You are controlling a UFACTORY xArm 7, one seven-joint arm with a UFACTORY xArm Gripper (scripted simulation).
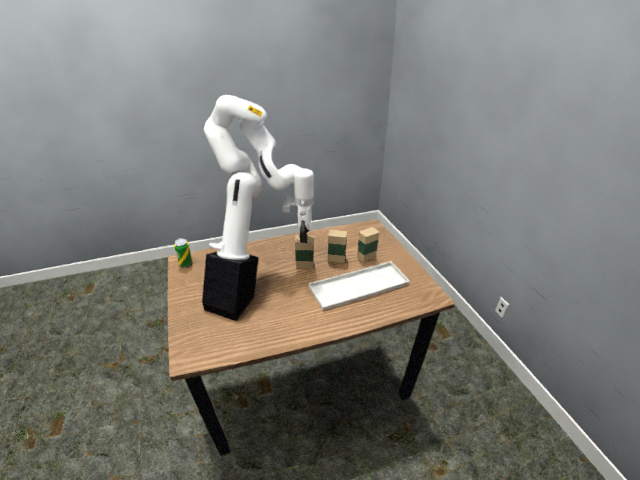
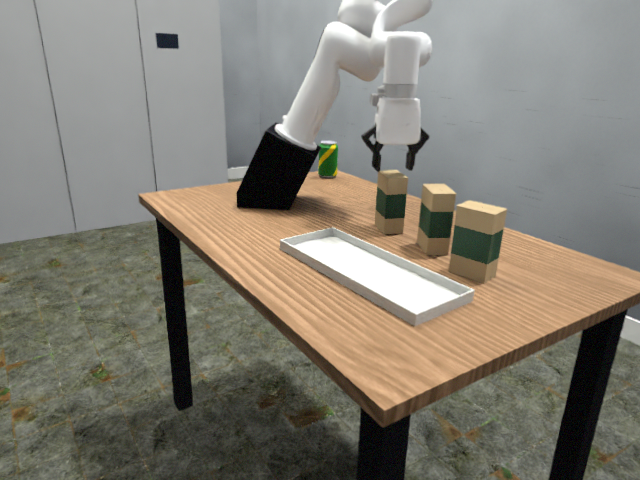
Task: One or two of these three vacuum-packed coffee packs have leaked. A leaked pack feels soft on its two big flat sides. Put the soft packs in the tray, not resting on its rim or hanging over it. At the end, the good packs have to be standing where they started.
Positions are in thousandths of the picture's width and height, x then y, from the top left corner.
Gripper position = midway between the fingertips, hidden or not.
In view: the gripper (image 2: 613, 353) and a white tray (image 2: 591, 574).
The white tray is seen too in image 1 (image 1: 524, 603).
